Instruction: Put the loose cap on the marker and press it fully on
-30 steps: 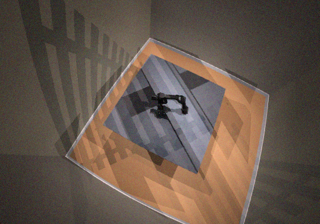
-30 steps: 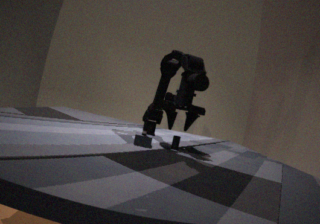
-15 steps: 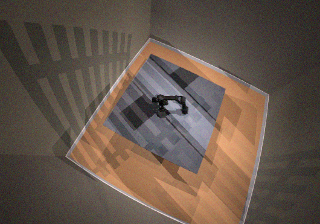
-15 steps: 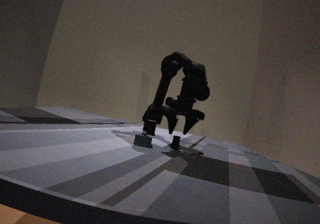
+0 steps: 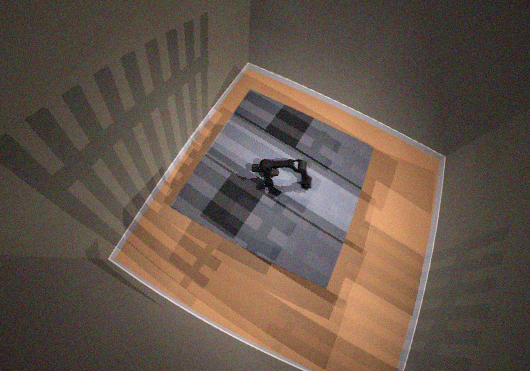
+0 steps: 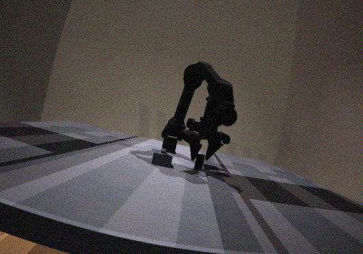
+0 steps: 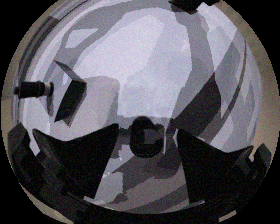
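The cap is 1 cm ahead of my gripper tip. From my gripper tip the other things lie so: dark holder block: 13 cm to the right, 4 cm ahead, 1 cm below.
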